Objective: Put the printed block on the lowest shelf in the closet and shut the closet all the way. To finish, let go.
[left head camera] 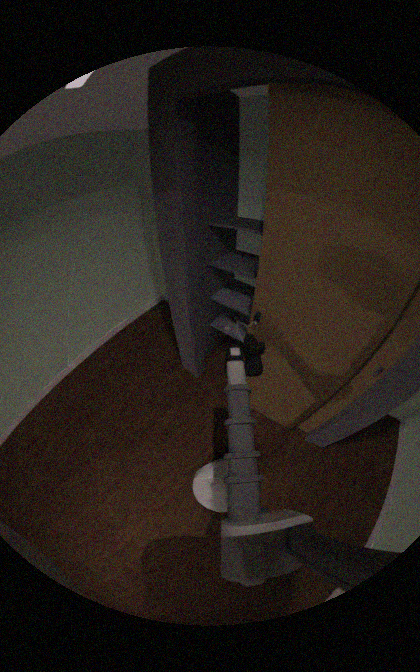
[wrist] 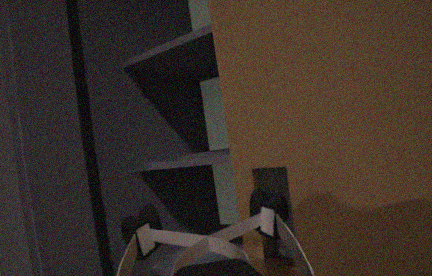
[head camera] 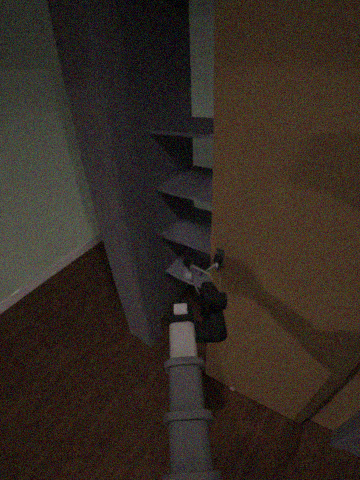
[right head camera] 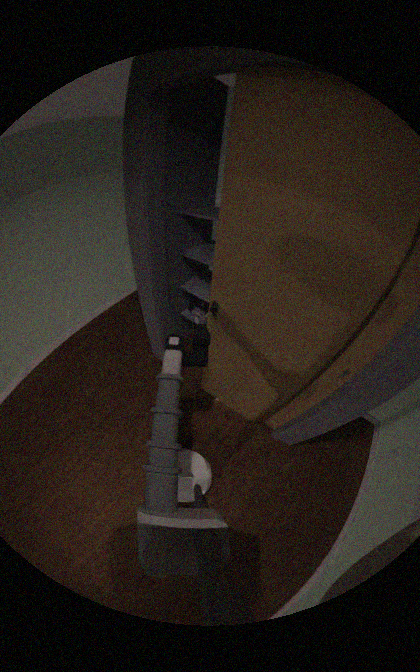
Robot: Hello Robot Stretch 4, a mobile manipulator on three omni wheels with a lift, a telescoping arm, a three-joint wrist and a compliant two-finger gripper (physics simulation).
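Frame: origin at the robot's base, x left, y ahead, z down, level; millimetres.
Where they show: gripper, between the fingertips: (wrist: 205, 213) (head camera: 202, 256).
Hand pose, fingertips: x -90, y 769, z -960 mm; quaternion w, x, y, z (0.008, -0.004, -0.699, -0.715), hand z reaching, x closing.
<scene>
After its pixels a point has its place.
My gripper (head camera: 204, 259) @(z -960, x -90, y 769 mm) (left head camera: 247, 320) (right head camera: 202, 309) (wrist: 205, 213) @(z -960, x -90, y 769 mm) is open, with its fingers wide apart and no thing seen between them. In the wrist view its right fingertip is at the dark recessed handle (wrist: 271, 177) @(z -981, x -156, y 777 mm) of the orange-brown closet door (head camera: 285, 175) @(z -1294, x -289, y 664 mm) (left head camera: 325, 200) (right head camera: 280, 200) (wrist: 340, 100) @(z -1040, x -206, y 724 mm); contact cannot be told. Its left fingertip is in front of the opening. The door leaves a narrow gap beside the grey closet side panel (head camera: 115, 200) @(z -1086, x 236, y 1011 mm) (left head camera: 175, 225) (right head camera: 145, 225). Part of the lowest visible shelf (head camera: 174, 270) @(z -379, x 25, y 1333 mm) shows behind the gripper. The printed block cannot be made out.
Several grey shelves (head camera: 187, 182) @(z -989, x -84, y 1373 mm) (left head camera: 232, 297) show in the gap. A green wall (head camera: 35, 175) @(z -913, x 1105, y 1968 mm) (left head camera: 75, 260) stands left of the closet. Another door panel edge and grey closet side (left head camera: 350, 415) (right head camera: 320, 407) are at the right. A tiny pale speck (head camera: 232, 388) @(z 3, x -273, y 669 mm) is by the door's foot.
</scene>
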